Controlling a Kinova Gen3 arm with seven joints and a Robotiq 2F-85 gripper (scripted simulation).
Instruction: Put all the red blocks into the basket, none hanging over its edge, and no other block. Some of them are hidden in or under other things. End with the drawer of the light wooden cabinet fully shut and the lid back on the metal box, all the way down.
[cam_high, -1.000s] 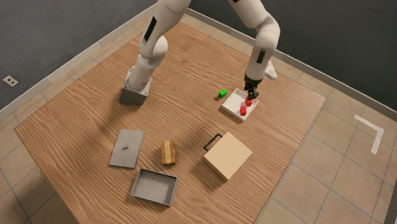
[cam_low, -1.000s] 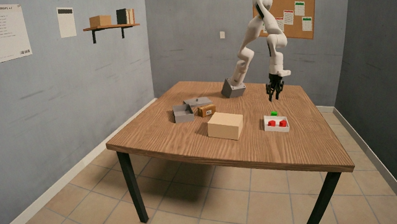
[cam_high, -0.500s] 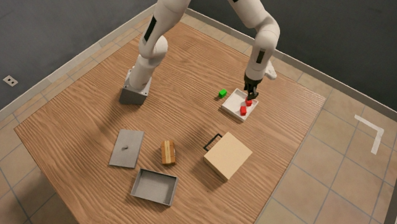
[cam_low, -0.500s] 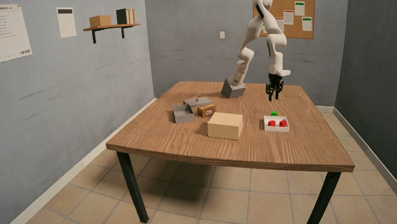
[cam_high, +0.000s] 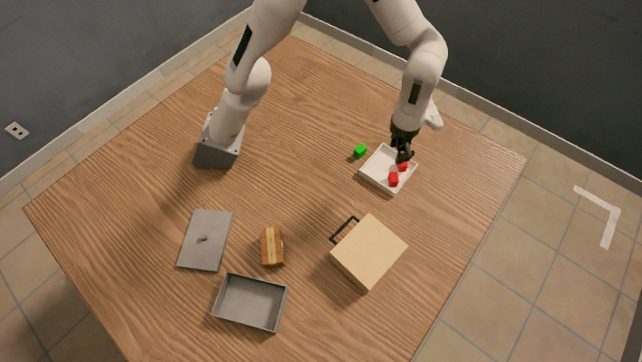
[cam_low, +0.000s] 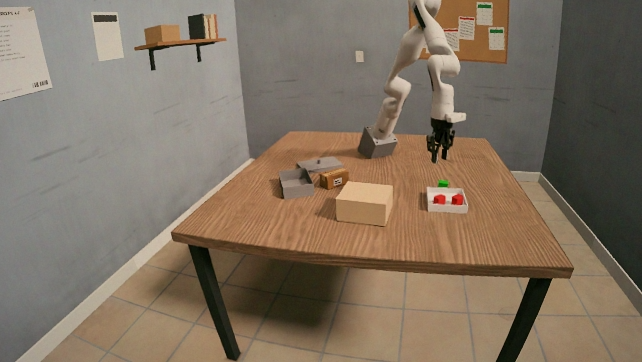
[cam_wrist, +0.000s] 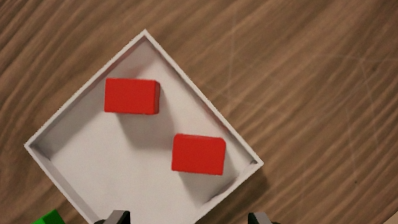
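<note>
The grey lid is 59 cm to the right of my hand, 18 cm behind it and 17 cm below it. Round my hand: white basket (18 cm below, 4 cm to the left, 3 cm behind); then green block (17 cm below, 15 cm behind); then light wooden cabinet (22 cm to the right, 15 cm below, 15 cm ahead).
</note>
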